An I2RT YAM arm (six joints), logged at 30 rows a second.
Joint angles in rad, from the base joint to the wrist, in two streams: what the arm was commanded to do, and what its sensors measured. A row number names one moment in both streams.
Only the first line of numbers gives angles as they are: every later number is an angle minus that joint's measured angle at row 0.
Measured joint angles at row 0:
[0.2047, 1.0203, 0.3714, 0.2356, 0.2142, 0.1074]
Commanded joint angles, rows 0 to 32:
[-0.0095, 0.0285, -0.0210, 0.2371, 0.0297, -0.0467]
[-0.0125, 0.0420, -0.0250, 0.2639, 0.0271, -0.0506]
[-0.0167, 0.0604, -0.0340, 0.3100, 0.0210, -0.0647]
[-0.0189, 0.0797, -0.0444, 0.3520, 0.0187, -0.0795]
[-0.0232, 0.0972, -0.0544, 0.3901, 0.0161, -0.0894]
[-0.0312, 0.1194, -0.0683, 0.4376, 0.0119, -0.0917]
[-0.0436, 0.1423, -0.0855, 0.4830, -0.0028, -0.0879]
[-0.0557, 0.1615, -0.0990, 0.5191, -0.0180, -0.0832]
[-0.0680, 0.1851, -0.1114, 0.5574, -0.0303, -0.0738]
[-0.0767, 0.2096, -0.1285, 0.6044, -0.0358, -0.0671]
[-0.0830, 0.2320, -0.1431, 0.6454, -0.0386, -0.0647]
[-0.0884, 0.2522, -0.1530, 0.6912, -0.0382, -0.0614]
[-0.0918, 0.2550, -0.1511, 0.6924, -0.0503, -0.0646]
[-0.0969, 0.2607, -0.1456, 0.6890, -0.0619, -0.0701]
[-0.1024, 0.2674, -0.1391, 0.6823, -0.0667, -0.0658]
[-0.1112, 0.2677, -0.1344, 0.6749, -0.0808, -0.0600]
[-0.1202, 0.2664, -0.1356, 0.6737, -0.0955, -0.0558]
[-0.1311, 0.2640, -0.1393, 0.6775, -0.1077, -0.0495]
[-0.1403, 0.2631, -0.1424, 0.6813, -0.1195, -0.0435]
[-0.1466, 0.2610, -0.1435, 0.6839, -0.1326, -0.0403]
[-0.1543, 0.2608, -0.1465, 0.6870, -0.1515, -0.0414]
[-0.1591, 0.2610, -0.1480, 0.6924, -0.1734, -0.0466]
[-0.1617, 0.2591, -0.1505, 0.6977, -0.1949, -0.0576]
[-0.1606, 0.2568, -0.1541, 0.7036, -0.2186, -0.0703]
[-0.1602, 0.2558, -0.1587, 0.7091, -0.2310, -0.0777]
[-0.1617, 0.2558, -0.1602, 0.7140, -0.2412, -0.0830]
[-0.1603, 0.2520, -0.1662, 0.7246, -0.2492, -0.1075]
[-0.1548, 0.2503, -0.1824, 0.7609, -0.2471, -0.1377]
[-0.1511, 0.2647, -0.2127, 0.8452, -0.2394, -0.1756]
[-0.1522, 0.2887, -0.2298, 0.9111, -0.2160, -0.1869]
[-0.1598, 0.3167, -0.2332, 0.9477, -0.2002, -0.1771]
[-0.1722, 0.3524, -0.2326, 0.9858, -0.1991, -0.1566]
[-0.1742, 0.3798, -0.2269, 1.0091, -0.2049, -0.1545]
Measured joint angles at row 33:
[-0.1618, 0.3223, -0.2182, 0.8571, -0.2068, -0.1309]
